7 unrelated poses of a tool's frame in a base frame.
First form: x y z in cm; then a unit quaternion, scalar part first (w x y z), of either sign.
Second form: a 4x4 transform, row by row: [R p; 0 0 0 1], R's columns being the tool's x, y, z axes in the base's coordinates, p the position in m. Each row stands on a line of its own. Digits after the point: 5 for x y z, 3 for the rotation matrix.
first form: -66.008 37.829 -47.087 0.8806 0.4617 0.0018 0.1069
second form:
0.977 -0.187 0.102 -0.66008
0.190 0.551 -0.813 0.37829
0.096 0.813 0.574 -0.47087
0 0 0 1

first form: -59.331 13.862 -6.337 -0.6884 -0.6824 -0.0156 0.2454
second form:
0.879 0.359 -0.313 -0.59331
-0.317 -0.052 -0.947 0.13862
-0.356 0.932 0.068 -0.06337
0 0 0 1

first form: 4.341 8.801 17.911 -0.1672 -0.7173 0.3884 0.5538
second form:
0.085 -0.372 -0.924 0.04341
-0.742 -0.642 0.190 0.08801
-0.665 0.670 -0.331 0.17911
0 0 0 1

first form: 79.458 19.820 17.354 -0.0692 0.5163 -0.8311 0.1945
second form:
-0.457 -0.831 0.316 0.79458
-0.885 0.391 -0.252 0.19820
0.086 -0.395 -0.915 0.17354
0 0 0 1

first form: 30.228 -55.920 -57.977 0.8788 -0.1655 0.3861 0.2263
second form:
0.599 -0.526 0.604 0.30228
0.270 0.843 0.466 -0.55920
-0.754 -0.116 0.647 -0.57977
0 0 0 1

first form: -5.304 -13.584 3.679 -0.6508 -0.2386 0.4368 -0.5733
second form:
-0.039 -0.955 -0.295 -0.05304
0.538 0.229 -0.811 -0.13584
0.842 -0.190 0.505 0.03679
0 0 0 1

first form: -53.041 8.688 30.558 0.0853 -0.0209 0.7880 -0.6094
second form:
-0.985 0.071 0.160 -0.53041
-0.137 0.256 -0.957 0.08688
-0.109 -0.964 -0.243 0.30558
0 0 0 1

